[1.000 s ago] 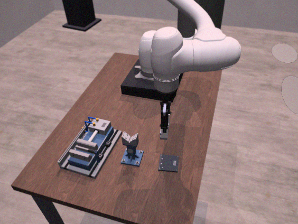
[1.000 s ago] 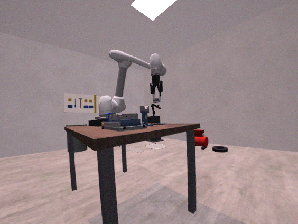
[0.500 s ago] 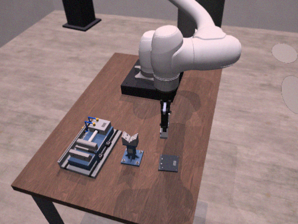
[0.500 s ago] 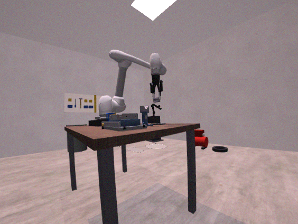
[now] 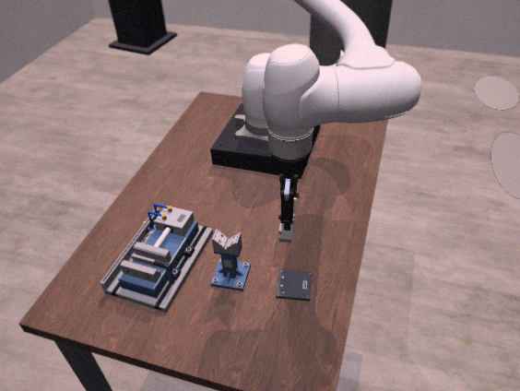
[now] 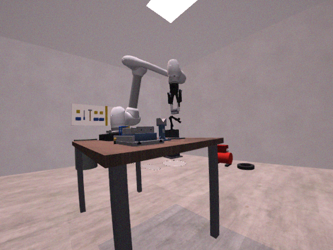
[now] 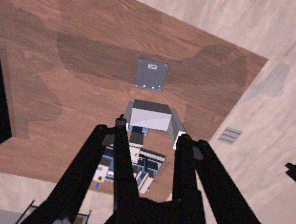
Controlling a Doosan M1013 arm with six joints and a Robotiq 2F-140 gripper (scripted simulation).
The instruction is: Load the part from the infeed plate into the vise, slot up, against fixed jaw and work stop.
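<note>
Right now my hand is 10 mm to the left of the part and 30 mm above it. Round my hand: air cylinder 20 mm behind, 370 mm to the right, 180 mm below; work stop 140 mm ahead, 300 mm to the right, 170 mm below; moving jaw 110 mm ahead, 350 mm to the right, 180 mm below.
</note>
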